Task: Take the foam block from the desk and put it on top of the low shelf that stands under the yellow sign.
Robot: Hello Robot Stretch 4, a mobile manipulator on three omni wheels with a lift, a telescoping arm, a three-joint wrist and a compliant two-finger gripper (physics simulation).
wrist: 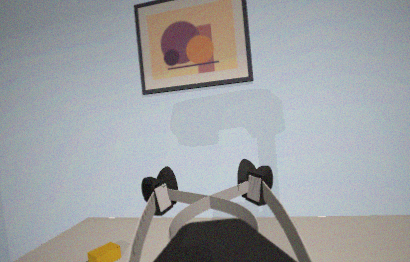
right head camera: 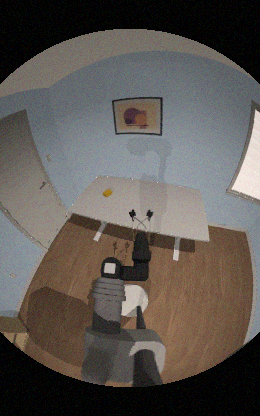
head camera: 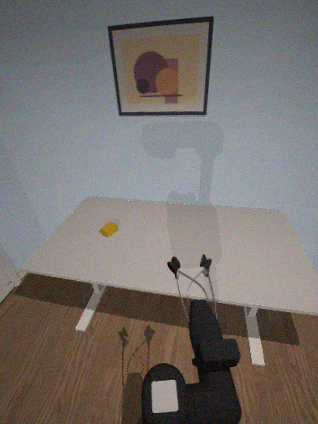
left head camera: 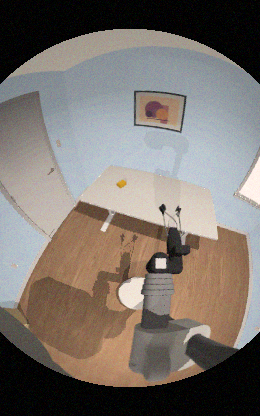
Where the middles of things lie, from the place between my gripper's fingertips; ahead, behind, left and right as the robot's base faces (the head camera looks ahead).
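Scene:
Framed picture (head camera: 162, 67): far above my hand, far ahead of it.

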